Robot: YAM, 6 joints.
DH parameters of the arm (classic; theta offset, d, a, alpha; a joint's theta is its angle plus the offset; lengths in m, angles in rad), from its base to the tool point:
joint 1: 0 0.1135 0.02 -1.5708
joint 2: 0 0 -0.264 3.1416
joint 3: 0.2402 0 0.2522 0
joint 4: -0.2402 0 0.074 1.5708
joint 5: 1.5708 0 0 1.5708
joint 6: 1.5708 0.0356 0 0
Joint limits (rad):
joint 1: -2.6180..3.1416
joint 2: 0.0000..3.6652
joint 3: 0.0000..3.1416
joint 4: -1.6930..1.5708
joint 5: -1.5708..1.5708
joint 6: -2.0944..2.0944
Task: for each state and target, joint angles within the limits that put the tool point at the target. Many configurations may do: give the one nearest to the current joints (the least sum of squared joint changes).
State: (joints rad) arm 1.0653 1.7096 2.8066 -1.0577 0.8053 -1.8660
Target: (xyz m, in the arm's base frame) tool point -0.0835 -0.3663 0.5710
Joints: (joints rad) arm 1.2920 0.8923 3.1416 -0.3936 0.6143 -1.8660
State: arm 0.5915 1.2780 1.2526 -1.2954 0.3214 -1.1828
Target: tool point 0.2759 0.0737 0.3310
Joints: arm 0.3044 1.4789 1.4505 -1.1308 0.3550 -1.1828
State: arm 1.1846 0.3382 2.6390 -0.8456 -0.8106 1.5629
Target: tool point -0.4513 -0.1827 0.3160
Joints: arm 0.4407 0.0914 2.6633 -0.9538 -0.8716 1.5629
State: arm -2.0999 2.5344 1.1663 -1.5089 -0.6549 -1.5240
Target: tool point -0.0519 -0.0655 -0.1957
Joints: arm -2.4385 3.4637 1.3148 -1.1096 -0.4792 -1.5240
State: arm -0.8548 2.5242 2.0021 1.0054 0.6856 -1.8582
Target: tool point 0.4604 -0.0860 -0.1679
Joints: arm -0.1396 3.1253 1.7030 0.8878 0.6346 -1.8582
